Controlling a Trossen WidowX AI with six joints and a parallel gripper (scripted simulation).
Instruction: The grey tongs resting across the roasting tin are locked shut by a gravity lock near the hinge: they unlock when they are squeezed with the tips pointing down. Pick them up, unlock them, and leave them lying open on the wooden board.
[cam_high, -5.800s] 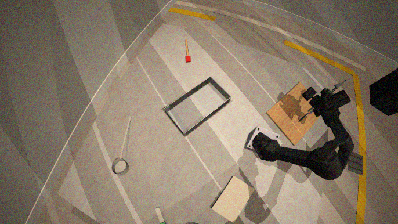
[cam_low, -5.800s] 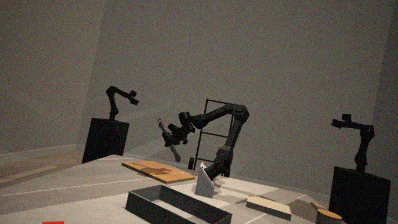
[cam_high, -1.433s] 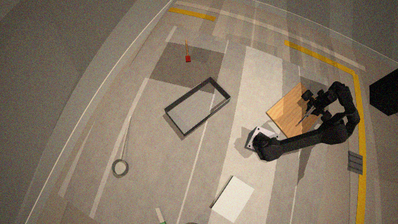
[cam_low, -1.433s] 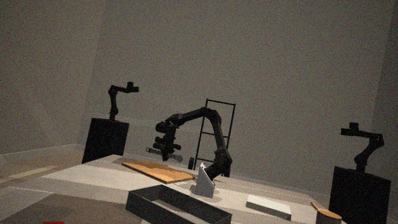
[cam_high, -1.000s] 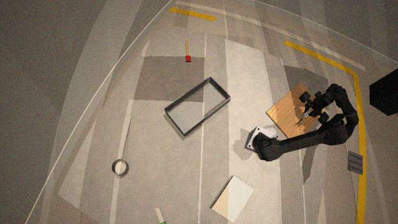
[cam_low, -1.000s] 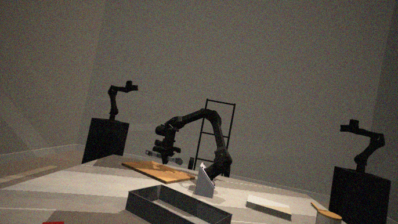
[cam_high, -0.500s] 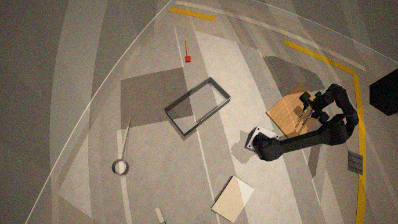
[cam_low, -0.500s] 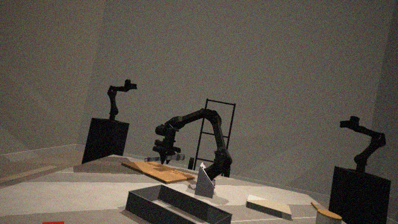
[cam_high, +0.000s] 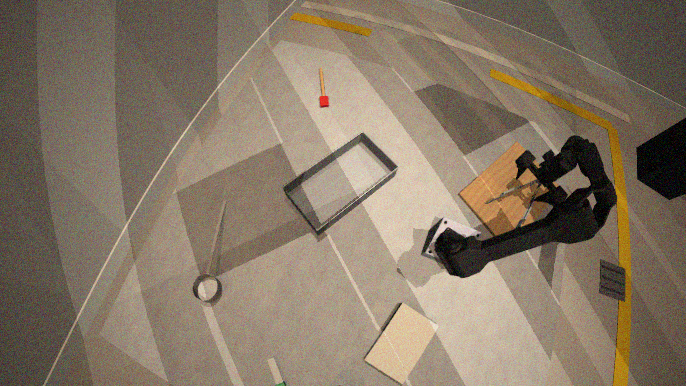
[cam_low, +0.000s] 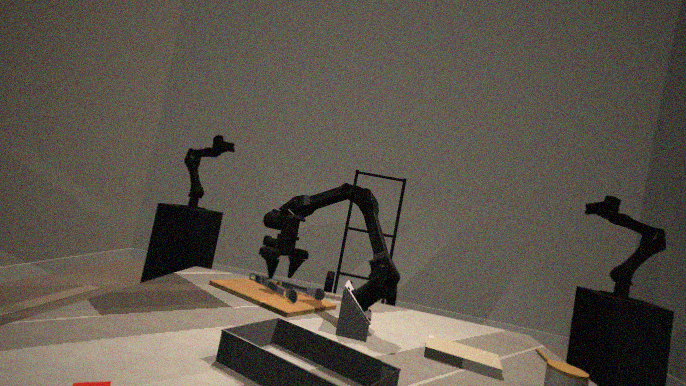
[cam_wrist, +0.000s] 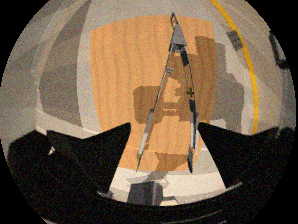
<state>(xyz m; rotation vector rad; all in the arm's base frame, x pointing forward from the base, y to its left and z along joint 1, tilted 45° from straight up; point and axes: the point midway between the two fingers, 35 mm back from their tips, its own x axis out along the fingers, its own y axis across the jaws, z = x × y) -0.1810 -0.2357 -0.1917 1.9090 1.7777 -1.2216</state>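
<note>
Right now my gripper tip is 2 cm short of the wooden board, 1 cm to the left of it and 5 cm above it. The rest, counted from my gripper tip: roasting tin: 53 cm ahead, 27 cm to the left, 3 cm below; pale slab: 16 cm ahead, 59 cm to the left, 5 cm below.
</note>
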